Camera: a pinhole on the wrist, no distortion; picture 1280 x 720 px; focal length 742.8 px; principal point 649.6 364.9 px. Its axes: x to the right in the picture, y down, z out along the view. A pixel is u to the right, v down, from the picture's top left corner.
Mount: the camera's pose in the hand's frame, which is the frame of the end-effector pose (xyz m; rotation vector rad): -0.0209 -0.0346 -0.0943 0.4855 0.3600 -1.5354
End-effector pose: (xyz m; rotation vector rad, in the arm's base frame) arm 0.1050 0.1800 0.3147 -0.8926 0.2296 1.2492
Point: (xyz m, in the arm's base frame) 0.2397 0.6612 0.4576
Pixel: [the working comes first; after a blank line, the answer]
In the camera's frame: -0.1285 0.3662 0.4516

outside the picture
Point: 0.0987 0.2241 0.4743
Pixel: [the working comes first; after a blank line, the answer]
In the camera's frame: -0.0925 -0.0274 0.2172

333.4 271.2
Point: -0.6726 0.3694 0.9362
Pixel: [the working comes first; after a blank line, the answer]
In the camera's frame: -0.8376 -0.4297 0.5521

outside the picture
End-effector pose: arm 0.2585 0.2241 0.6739 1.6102 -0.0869 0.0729
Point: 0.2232 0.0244 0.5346
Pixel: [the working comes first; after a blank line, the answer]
In the camera's frame: -0.0750 -0.0012 0.3057

467.4 362.0
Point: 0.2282 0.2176 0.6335
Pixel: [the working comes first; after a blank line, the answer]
In the camera's frame: -0.0509 -0.0055 0.0900

229.1 319.3
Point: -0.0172 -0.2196 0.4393
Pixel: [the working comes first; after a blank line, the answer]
In the camera's frame: -0.1544 -0.2263 0.5692

448.1 69.5
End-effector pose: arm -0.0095 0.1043 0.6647 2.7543 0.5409 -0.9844
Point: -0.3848 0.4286 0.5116
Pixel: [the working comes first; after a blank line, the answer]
In the camera's frame: 0.1810 -0.0227 0.5085

914.1 331.7
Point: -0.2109 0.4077 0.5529
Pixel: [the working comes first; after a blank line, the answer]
In the camera's frame: 0.1714 0.0576 0.3477

1015.8 487.9
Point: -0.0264 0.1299 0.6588
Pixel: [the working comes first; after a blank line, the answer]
In the camera's frame: -0.0555 0.0271 0.0832

154.1 606.6
